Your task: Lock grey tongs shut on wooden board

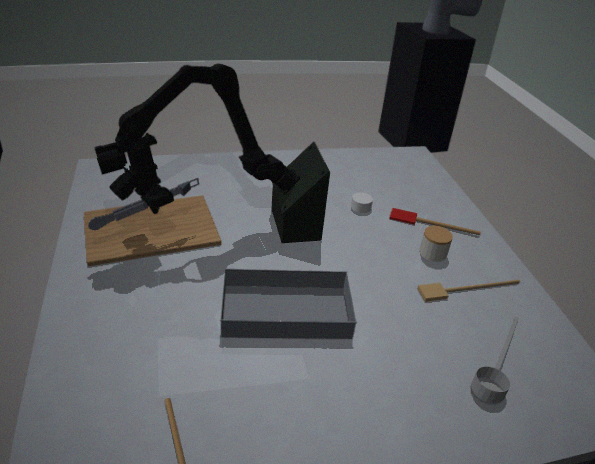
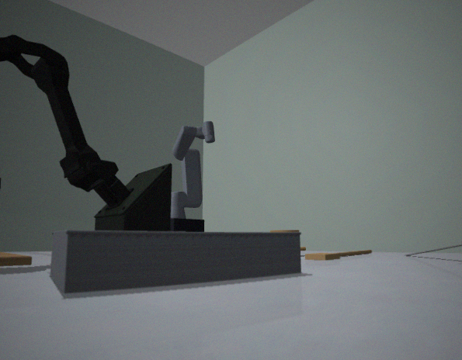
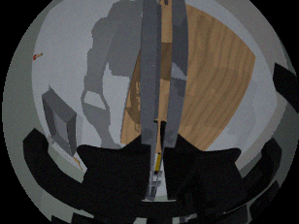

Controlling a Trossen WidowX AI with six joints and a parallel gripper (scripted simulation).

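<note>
My gripper tip is 6 cm past the wooden board, 2 cm to the left of it and 9 cm above it. Round my gripper tip: grey roasting tin (34 cm ahead, 26 cm to the left, 7 cm below); white puck (3 cm behind, 63 cm to the left, 8 cm below); corked jar (23 cm ahead, 74 cm to the left, 6 cm below).
</note>
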